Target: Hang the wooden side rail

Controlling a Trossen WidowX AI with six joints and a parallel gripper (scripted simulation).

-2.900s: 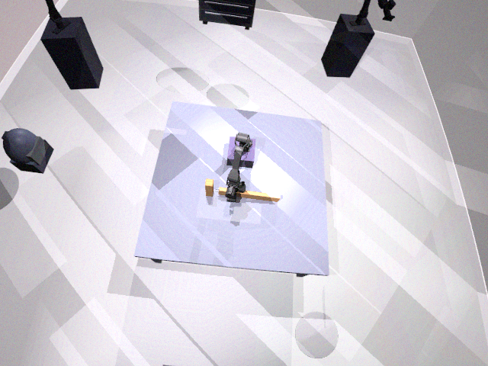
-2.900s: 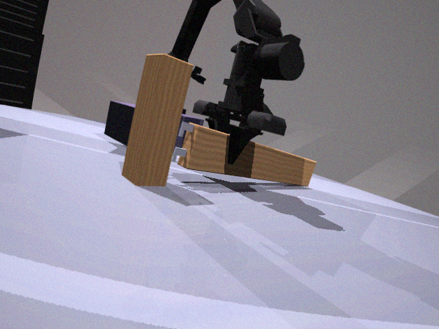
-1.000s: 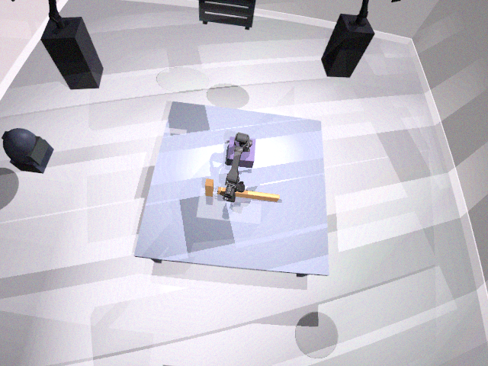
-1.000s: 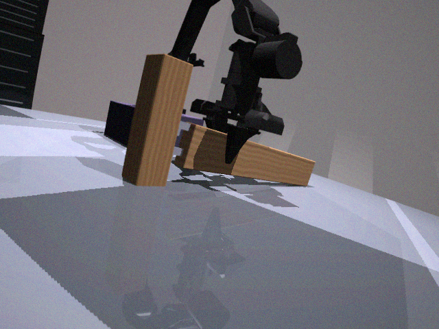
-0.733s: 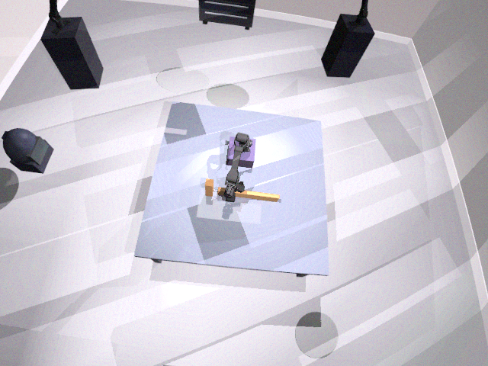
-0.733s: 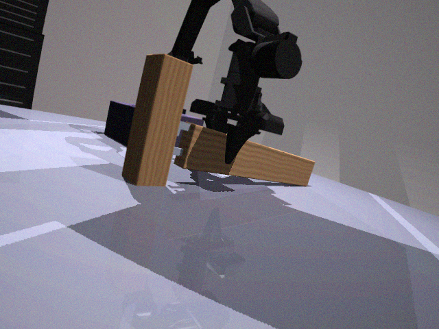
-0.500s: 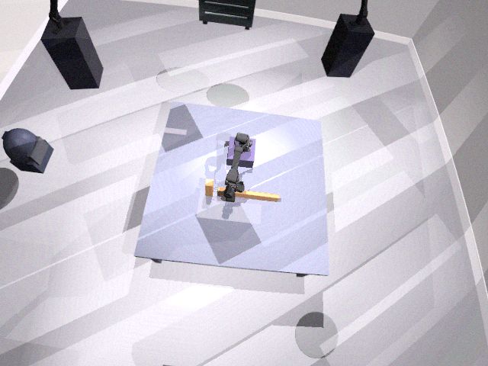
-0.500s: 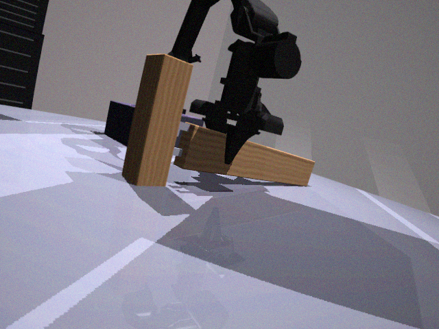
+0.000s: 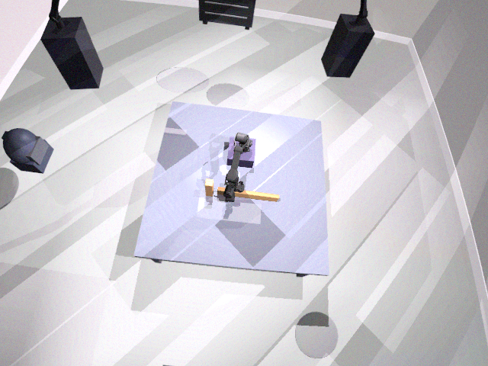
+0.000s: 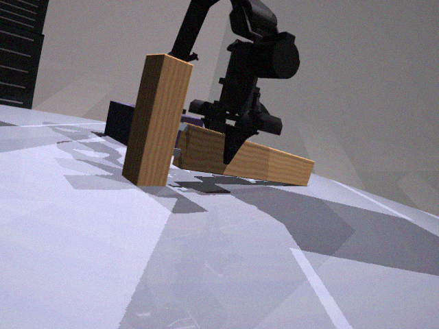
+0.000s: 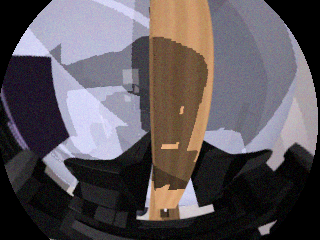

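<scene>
The wooden headboard post is 3 cm behind my gripper tip, 14 cm to the right of it and 4 cm above it.
</scene>
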